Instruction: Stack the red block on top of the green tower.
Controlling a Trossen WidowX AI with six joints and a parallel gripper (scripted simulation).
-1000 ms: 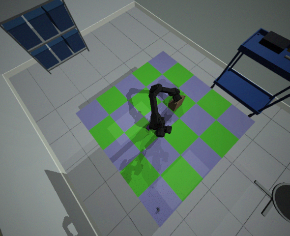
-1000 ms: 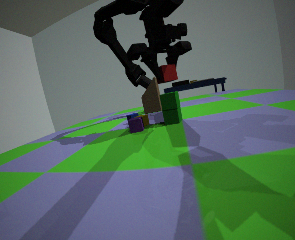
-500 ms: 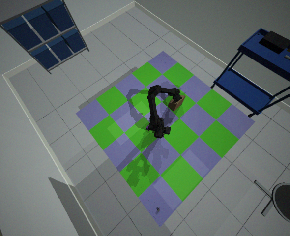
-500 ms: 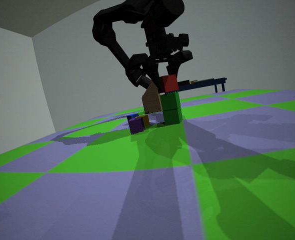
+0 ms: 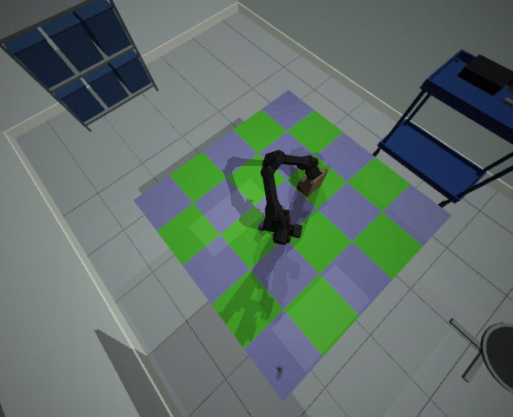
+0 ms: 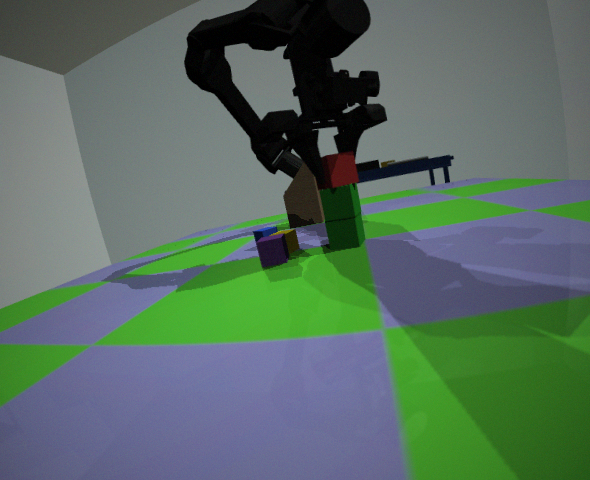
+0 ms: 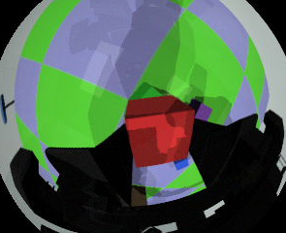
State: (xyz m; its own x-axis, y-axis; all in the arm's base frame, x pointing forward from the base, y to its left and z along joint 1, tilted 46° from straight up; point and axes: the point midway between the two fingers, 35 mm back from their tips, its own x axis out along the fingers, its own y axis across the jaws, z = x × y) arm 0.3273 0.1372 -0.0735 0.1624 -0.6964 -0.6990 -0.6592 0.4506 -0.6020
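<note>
My gripper tip is 10 cm to the left of the purple block, 8 cm above it and 5 cm short of it.
</note>
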